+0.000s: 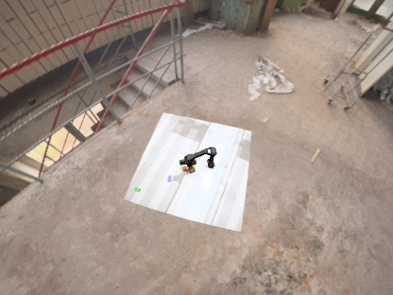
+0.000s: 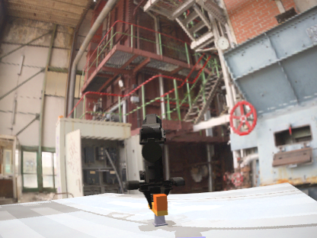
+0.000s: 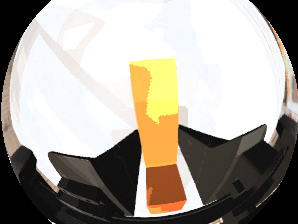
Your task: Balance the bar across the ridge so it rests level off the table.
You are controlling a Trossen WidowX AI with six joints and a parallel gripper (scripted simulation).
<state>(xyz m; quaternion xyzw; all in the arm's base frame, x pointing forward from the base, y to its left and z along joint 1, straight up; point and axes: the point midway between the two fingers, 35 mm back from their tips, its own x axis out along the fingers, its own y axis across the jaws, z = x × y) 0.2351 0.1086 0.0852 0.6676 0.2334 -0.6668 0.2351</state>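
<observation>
Right now the bar is 30 mm ahead of my gripper tip, 20 mm to the left of it and 20 mm above it. From my gripper tip the other things lie so: green block 500 mm ahead, 390 mm to the left, 40 mm below; purple block 190 mm ahead, 170 mm to the left, 40 mm below.
</observation>
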